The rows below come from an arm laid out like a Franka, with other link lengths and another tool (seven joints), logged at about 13 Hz.
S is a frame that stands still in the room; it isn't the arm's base.
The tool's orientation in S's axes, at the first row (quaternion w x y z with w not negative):
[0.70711 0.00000 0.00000 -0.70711]
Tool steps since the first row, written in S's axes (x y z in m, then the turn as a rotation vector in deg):
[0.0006 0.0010 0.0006 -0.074 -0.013 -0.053]
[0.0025 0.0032 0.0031 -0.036 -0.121 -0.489]
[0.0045 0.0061 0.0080 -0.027 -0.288 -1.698]
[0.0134 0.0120 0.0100 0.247 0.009 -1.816]
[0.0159 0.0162 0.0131 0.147 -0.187 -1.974]
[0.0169 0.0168 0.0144 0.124 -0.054 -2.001]
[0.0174 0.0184 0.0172 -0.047 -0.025 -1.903]
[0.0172 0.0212 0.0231 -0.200 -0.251 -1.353]
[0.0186 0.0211 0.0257 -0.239 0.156 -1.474]
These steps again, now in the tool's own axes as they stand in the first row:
[-0.0010 0.0006 0.0006 0.013 -0.074 -0.053]
[-0.0032 0.0025 0.0031 0.121 -0.036 -0.489]
[-0.0061 0.0045 0.0080 0.288 -0.027 -1.698]
[-0.0120 0.0134 0.0100 -0.009 0.247 -1.816]
[-0.0162 0.0159 0.0131 0.187 0.147 -1.974]
[-0.0168 0.0169 0.0144 0.054 0.124 -2.001]
[-0.0184 0.0174 0.0172 0.025 -0.047 -1.903]
[-0.0212 0.0172 0.0231 0.251 -0.200 -1.353]
[-0.0211 0.0186 0.0257 -0.156 -0.239 -1.474]

